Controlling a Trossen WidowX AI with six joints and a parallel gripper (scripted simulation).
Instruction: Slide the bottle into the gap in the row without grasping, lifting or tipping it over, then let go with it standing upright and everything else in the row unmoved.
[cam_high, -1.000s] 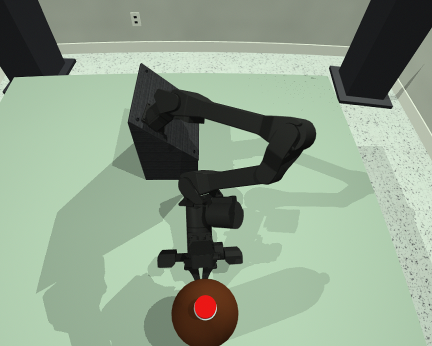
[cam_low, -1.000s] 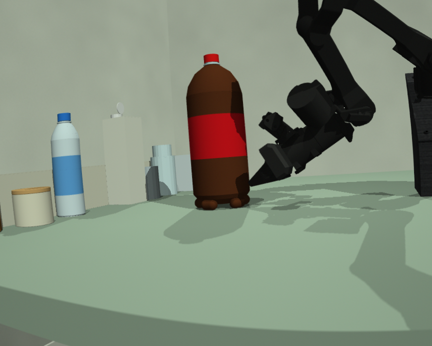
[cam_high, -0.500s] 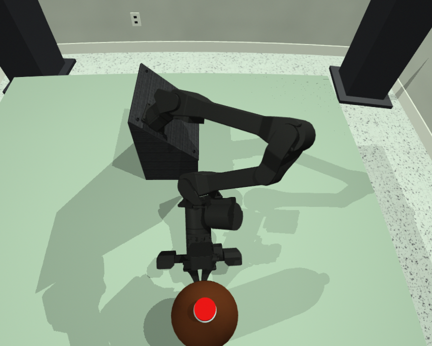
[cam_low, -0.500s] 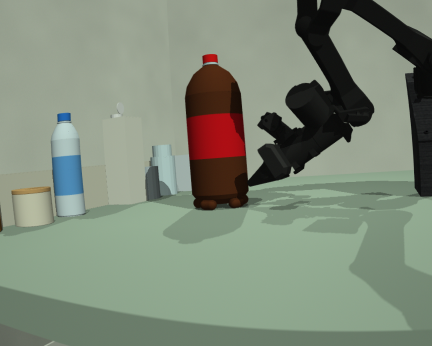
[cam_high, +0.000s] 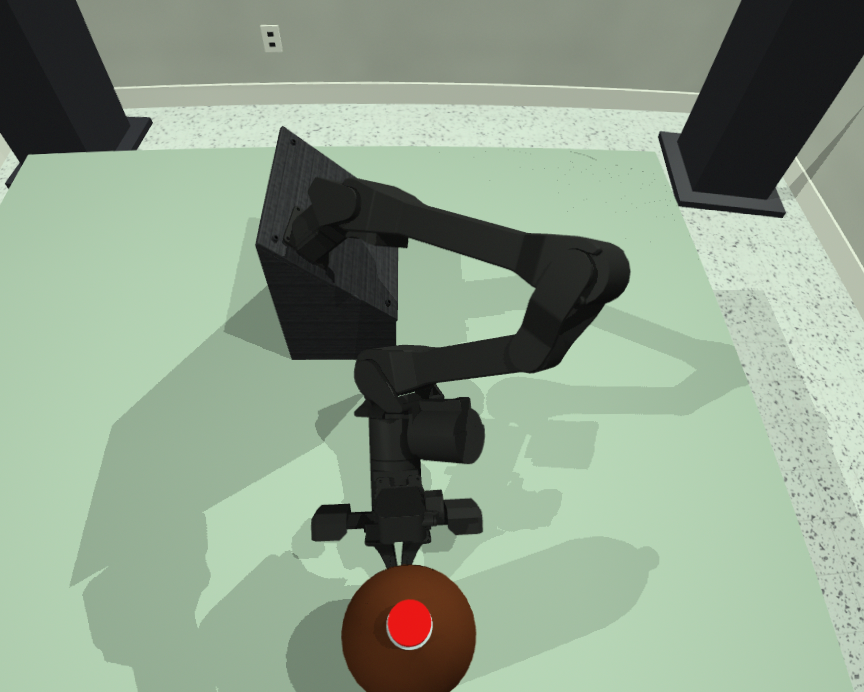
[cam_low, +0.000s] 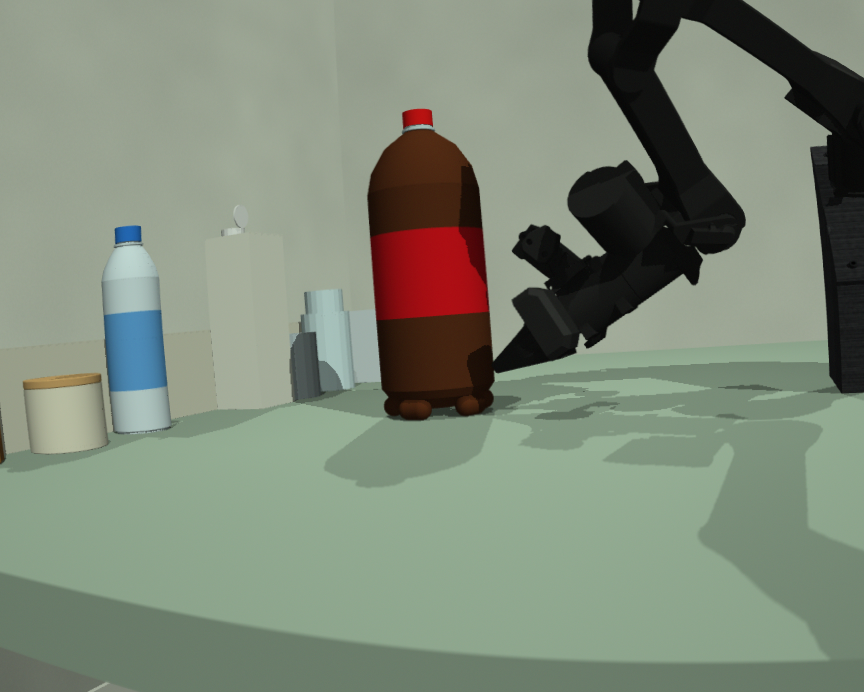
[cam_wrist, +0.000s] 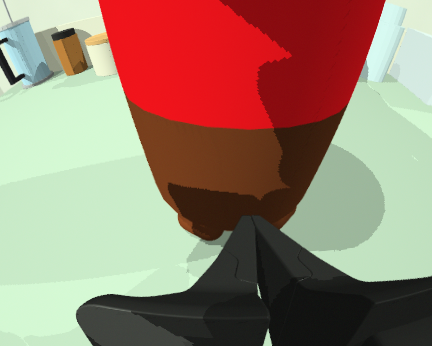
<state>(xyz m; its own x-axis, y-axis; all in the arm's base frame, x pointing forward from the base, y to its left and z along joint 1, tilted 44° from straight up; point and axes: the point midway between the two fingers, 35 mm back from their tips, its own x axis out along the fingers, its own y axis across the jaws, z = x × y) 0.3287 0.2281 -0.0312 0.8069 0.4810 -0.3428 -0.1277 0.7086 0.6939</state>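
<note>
My gripper is now 90 mm below the brown cola bottle, 90 mm short of it and 10 mm to the right of it. Round my hand: cream canister (350 mm ahead, 280 mm to the left, 20 mm below); grey cup (390 mm ahead, 140 mm to the right, 40 mm below); blue-labelled water bottle (370 mm ahead, 160 mm to the left, 50 mm above).
</note>
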